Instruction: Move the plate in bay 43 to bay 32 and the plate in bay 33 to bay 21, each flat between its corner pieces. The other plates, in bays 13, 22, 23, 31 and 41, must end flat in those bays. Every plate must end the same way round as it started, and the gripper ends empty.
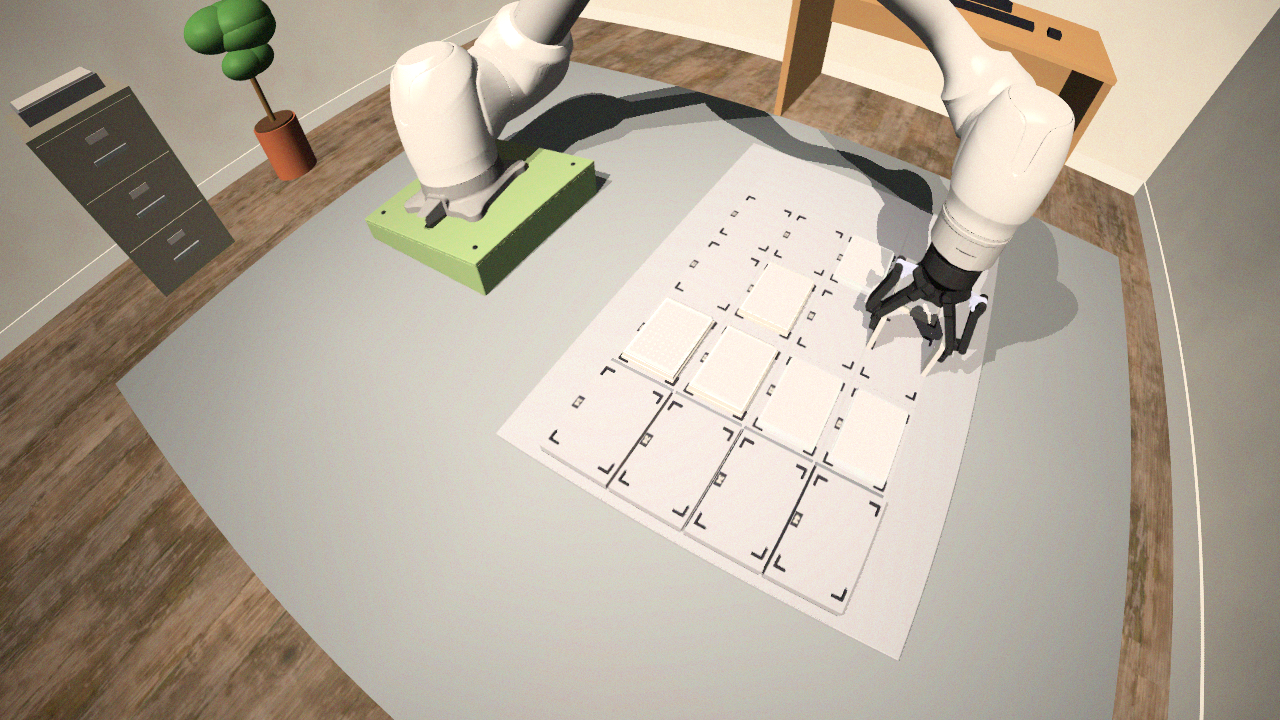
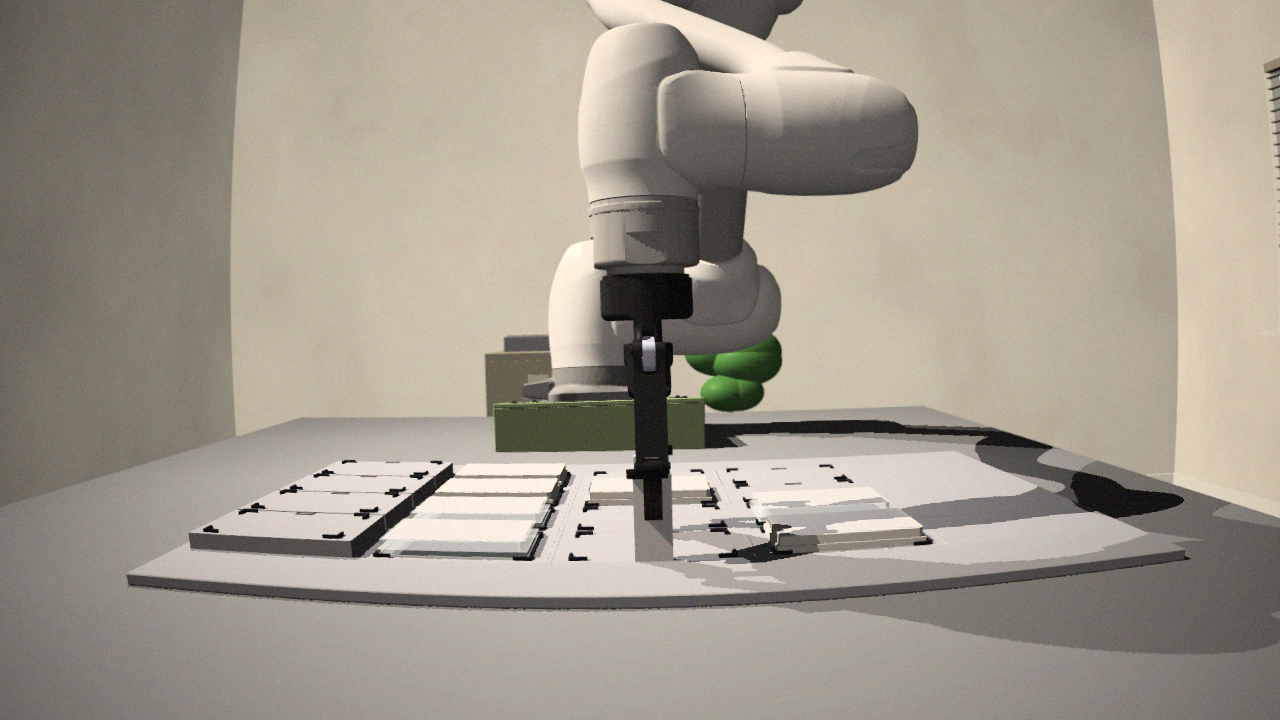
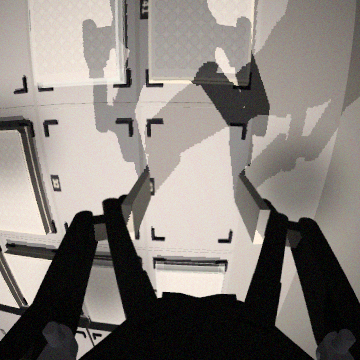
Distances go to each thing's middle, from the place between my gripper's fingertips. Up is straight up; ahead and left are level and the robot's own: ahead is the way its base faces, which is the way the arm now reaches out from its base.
Labels:
I see my gripper 30 mm past the bay 43 (image 2: 543, 546) and 160 mm to the left of it. Also, from my hand: bay 21 (image 1: 812, 245) (180 mm behind, 200 mm to the left); bay 42 (image 1: 894, 366) (right at my hand); bay 32 (image 1: 837, 334) (100 mm behind, 20 mm to the left).

